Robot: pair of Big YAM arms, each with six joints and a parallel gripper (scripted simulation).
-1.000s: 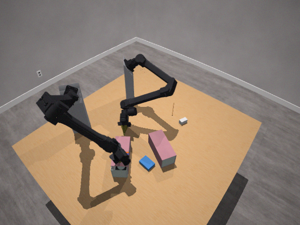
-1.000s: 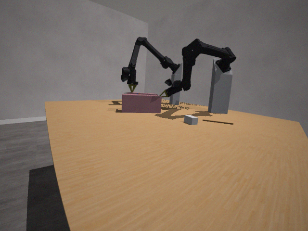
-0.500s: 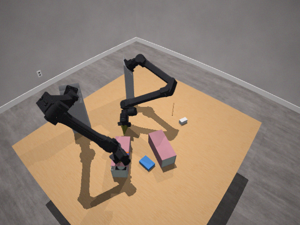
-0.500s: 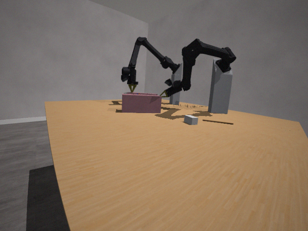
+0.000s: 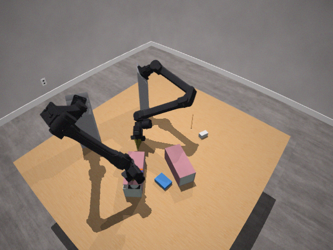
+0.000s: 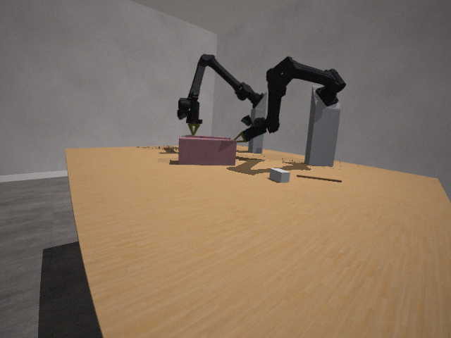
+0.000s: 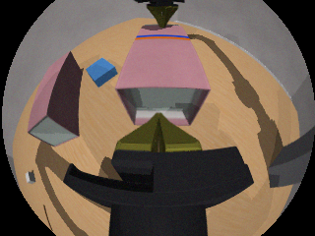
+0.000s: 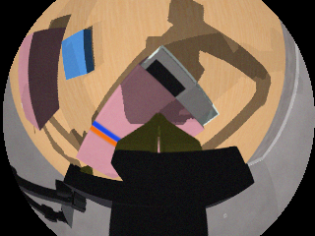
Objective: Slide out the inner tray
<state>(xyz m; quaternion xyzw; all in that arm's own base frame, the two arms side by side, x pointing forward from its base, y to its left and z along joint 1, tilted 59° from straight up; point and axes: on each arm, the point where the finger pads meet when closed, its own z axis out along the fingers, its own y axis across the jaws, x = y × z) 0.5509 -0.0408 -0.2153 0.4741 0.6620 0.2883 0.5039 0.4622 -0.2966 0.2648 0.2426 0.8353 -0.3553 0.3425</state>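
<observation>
Right now my left hand is 190 mm short of the white block, 520 mm to the right of it and 80 mm above it. Also, from my left hand: blue block (280 mm ahead, 10 mm to the right, 80 mm below).
</observation>
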